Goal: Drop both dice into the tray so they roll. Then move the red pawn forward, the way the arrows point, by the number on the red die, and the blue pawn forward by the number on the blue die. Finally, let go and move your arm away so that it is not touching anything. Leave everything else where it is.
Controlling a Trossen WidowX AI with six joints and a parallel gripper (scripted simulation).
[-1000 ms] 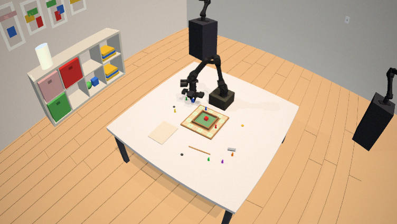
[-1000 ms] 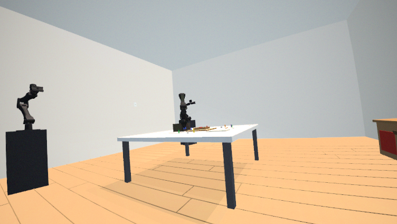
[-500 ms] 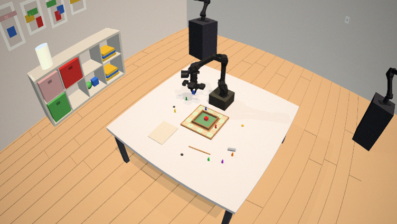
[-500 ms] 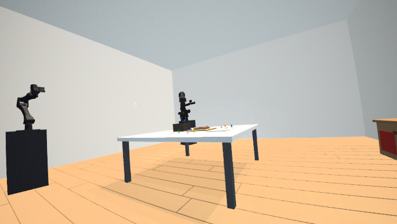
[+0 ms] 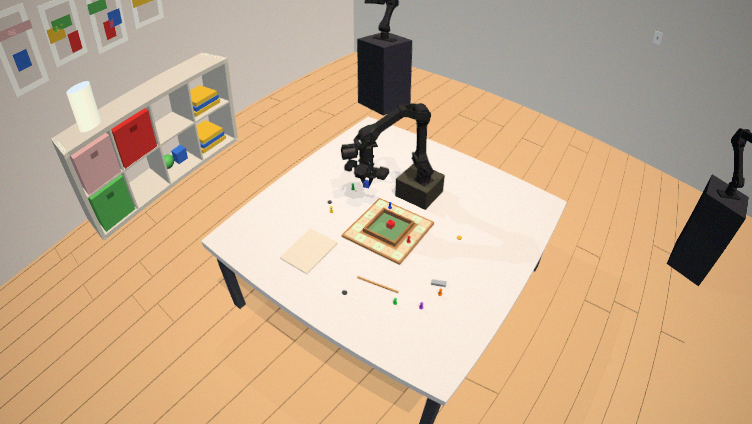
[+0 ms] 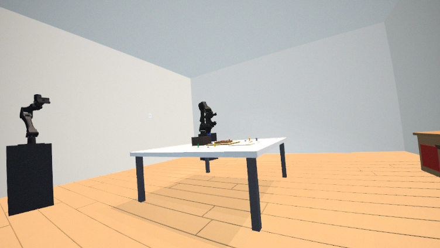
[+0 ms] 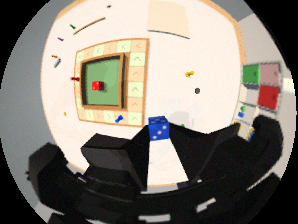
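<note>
My gripper tip is now 3 cm short of the red pawn, 29 cm to the right of it and 10 cm above it. Round my gripper tip: blue pawn 6 cm behind, 9 cm to the left, 10 cm below; yellow pawn 14 cm ahead, 8 cm to the right, 11 cm below; cream card 36 cm ahead, 5 cm to the left, 12 cm below.
</note>
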